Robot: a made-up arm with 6 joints. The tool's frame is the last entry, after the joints. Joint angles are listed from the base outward. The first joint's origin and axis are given. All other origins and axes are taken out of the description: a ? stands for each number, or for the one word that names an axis. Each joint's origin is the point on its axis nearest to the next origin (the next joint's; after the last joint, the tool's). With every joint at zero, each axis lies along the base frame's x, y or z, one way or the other. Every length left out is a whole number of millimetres.
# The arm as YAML. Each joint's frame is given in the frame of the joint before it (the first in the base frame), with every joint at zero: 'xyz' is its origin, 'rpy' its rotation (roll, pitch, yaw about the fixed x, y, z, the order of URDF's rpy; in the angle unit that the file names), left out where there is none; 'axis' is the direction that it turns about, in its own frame. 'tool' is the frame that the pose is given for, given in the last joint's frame.
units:
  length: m
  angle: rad
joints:
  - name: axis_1
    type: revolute
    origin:
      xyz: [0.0, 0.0, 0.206]
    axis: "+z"
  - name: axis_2
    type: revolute
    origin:
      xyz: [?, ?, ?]
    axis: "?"
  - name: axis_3
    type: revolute
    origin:
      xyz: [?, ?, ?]
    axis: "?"
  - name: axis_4
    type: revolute
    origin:
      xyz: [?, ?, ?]
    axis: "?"
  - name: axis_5
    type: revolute
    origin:
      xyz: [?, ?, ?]
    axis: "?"
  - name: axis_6
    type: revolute
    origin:
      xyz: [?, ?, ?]
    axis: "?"
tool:
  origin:
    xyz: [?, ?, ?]
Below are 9 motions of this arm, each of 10 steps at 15 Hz.
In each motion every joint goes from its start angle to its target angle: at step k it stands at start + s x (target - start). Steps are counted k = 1, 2, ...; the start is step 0. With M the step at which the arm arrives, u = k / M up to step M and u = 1 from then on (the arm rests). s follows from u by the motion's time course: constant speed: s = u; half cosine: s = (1 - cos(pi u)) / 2; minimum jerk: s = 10 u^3 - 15 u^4 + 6 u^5.
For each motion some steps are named. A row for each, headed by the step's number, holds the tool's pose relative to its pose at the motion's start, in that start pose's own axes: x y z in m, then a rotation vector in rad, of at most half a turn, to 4 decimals.
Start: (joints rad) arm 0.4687 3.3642 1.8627 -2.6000 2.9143 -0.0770
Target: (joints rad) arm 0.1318 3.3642 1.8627 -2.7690 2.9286 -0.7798
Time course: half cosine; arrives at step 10
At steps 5, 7, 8, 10:
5: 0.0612 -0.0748 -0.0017 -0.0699 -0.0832 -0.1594
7: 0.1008 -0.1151 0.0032 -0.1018 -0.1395 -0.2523
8: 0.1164 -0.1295 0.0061 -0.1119 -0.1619 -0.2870
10: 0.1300 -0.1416 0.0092 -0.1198 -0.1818 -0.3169

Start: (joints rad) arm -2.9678 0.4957 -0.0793 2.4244 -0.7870 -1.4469
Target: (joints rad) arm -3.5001 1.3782 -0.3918 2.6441 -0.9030 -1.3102
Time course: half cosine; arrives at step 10
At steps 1, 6, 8, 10:
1: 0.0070 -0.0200 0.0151 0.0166 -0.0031 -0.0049
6: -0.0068 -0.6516 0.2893 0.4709 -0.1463 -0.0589
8: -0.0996 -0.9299 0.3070 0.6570 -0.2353 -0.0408
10: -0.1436 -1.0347 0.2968 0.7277 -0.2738 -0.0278

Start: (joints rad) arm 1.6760 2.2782 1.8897 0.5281 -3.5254 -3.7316
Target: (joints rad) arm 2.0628 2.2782 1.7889 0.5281 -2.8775 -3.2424
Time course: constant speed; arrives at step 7
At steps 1, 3, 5, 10:
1: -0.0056 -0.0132 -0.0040 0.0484 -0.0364 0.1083
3: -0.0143 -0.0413 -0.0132 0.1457 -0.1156 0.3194
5: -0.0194 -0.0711 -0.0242 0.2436 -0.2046 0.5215
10: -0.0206 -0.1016 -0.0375 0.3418 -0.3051 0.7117

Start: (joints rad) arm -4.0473 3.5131 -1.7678 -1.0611 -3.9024 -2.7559
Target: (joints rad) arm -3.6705 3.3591 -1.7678 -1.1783 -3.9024 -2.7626
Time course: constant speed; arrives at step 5
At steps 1, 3, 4, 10:
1: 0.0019 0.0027 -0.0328 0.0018 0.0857 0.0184
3: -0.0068 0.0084 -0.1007 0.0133 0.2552 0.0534
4: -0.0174 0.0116 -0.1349 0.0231 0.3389 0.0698
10: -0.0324 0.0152 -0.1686 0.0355 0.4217 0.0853

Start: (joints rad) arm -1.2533 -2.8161 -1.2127 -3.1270 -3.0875 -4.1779
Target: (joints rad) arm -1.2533 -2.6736 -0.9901 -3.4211 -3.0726 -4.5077
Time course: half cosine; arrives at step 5
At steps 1, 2, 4, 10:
1: -0.0090 -0.0162 0.0103 -0.0283 0.0179 -0.0035
2: -0.0322 -0.0578 0.0399 -0.1027 0.0647 -0.0128
4: -0.0805 -0.1455 0.1204 -0.2709 0.1691 -0.0351
10: -0.0882 -0.1595 0.1360 -0.3000 0.1869 -0.0392

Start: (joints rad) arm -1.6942 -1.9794 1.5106 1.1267 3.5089 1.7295
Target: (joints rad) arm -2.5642 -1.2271 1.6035 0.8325 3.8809 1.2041
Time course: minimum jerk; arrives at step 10
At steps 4, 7, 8, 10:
4: -0.0296 0.1959 -0.2297 0.3455 0.2970 0.0797
7: -0.2695 0.5057 -0.4675 0.6507 0.9909 0.2007
8: -0.3410 0.5496 -0.4923 0.6611 1.1529 0.2236
10: -0.3823 0.5695 -0.5026 0.6583 1.2438 0.2359

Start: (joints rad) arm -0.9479 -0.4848 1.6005 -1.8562 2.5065 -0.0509
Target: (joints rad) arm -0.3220 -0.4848 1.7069 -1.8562 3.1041 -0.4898
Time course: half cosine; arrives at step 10
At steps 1, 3, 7, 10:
1: 0.0031 0.0011 -0.0016 -0.0051 0.0004 -0.0154
3: 0.0270 0.0086 -0.0121 -0.0403 0.0013 -0.1306
7: 0.1134 0.0208 -0.0299 -0.1221 -0.0149 -0.5115
10: 0.1455 0.0213 -0.0290 -0.1393 -0.0254 -0.6455

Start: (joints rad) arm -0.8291 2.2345 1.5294 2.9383 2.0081 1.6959
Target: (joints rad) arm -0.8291 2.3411 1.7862 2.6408 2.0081 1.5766
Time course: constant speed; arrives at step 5
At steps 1, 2, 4, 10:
1: -0.0146 0.0050 -0.0442 -0.0756 -0.0385 0.0165
2: -0.0297 0.0068 -0.0881 -0.1490 -0.0769 0.0369
4: -0.0612 0.0005 -0.1739 -0.2888 -0.1529 0.0891
10: -0.0774 -0.0075 -0.2151 -0.3549 -0.1901 0.1208

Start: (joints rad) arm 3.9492 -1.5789 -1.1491 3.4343 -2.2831 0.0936
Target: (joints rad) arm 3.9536 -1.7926 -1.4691 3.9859 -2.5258 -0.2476
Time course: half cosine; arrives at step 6
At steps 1, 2, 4, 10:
1: -0.0077 -0.0090 -0.0237 0.0218 0.0161 -0.0552
2: -0.0329 -0.0328 -0.0865 0.0722 0.0609 -0.2121
4: -0.1282 -0.0900 -0.2390 0.1376 0.1821 -0.6781
10: -0.1875 -0.1132 -0.3023 0.1283 0.2358 -0.9256

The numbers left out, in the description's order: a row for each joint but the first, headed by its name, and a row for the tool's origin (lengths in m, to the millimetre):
axis_2: xyz 0.0 0.038 0.0, axis +y
axis_3: xyz 0.0 0.0 0.683, axis +y
axis_4: xyz 0.0 0.0 0.583, axis +z
axis_5: xyz 0.0 0.0 0.0, axis +y
axis_6: xyz 0.0 0.0 0.133, axis +z
tool: xyz 0.0 0.0 0.0

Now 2 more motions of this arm.
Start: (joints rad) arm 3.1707 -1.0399 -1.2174 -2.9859 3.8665 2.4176
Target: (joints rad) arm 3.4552 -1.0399 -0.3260 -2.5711 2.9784 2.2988
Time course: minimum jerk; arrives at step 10
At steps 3, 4, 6, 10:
3: 0.0228 -0.0505 0.0491 -0.2444 0.1571 -0.0124
4: 0.0514 -0.0944 0.0931 -0.4852 0.2879 -0.0306
6: 0.1400 -0.1874 0.1908 -1.0832 0.5200 -0.1107
10: 0.2358 -0.2572 0.2775 -1.6207 0.6217 -0.2405

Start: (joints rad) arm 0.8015 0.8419 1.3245 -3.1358 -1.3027 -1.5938
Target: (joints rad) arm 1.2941 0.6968 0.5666 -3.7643 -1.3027 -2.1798
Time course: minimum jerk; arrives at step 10
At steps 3, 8, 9, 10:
3: 0.0672 0.0184 -0.0919 -0.1416 -0.1311 -0.1937
8: 0.4162 -0.1554 -0.5447 -0.7708 -0.8267 -0.8681
9: 0.4340 -0.1810 -0.5708 -0.8083 -0.8725 -0.8916
10: 0.4370 -0.1855 -0.5753 -0.8147 -0.8805 -0.8954

